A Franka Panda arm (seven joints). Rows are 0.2 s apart.
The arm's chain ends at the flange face. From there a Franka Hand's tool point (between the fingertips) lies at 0.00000 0.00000 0.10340 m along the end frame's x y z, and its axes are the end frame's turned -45 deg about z.
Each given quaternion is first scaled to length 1.
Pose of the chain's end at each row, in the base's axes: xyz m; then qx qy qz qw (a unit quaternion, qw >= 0):
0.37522 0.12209 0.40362 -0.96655 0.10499 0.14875 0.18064
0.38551 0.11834 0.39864 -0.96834 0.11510 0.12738 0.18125
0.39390 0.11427 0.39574 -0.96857 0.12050 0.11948 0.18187
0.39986 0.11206 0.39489 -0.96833 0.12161 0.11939 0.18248
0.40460 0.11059 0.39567 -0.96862 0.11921 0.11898 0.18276
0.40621 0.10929 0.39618 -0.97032 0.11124 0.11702 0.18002
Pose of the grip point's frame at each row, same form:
0.34941 0.16143 0.31154 -0.93315 -0.27288 0.06830 0.22381
0.36432 0.15767 0.30539 -0.93867 -0.26423 0.04832 0.21620
0.37450 0.15368 0.30213 -0.94096 -0.25933 0.04079 0.21375
0.38054 0.15160 0.30132 -0.94116 -0.25821 0.04047 0.21428
0.38527 0.15013 0.30210 -0.94051 -0.26054 0.03998 0.21438
0.38687 0.14811 0.30231 -0.93903 -0.26855 0.03922 0.21110

